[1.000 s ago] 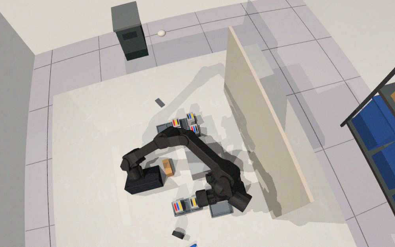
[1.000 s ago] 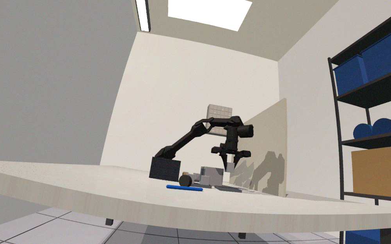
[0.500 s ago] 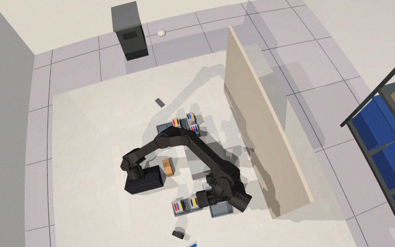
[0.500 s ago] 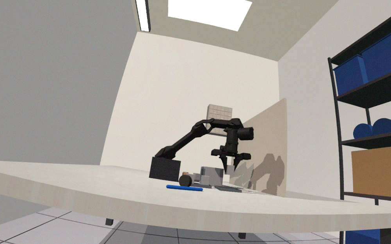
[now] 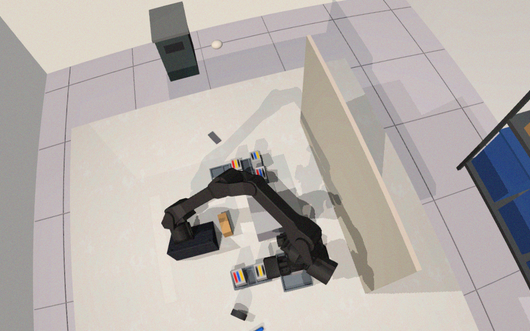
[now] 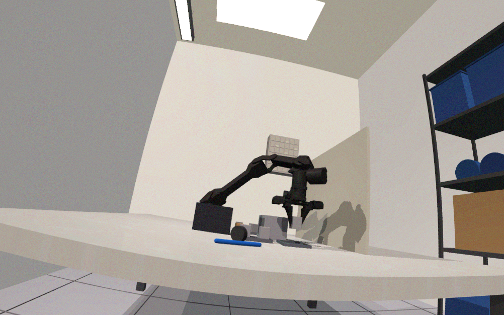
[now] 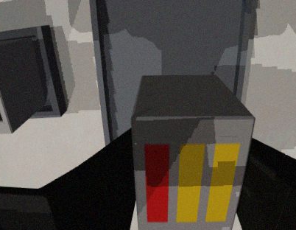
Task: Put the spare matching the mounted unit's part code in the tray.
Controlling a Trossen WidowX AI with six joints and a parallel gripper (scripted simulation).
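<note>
The grey tray lies 60 mm below my gripper tip. The rest, counted from my gripper tip: black cylinder: 220 mm behind, 60 mm to the right, 40 mm below; grey spare block: 20 mm above; grey mounted unit: 220 mm to the left, 20 mm below, 10 mm behind.
</note>
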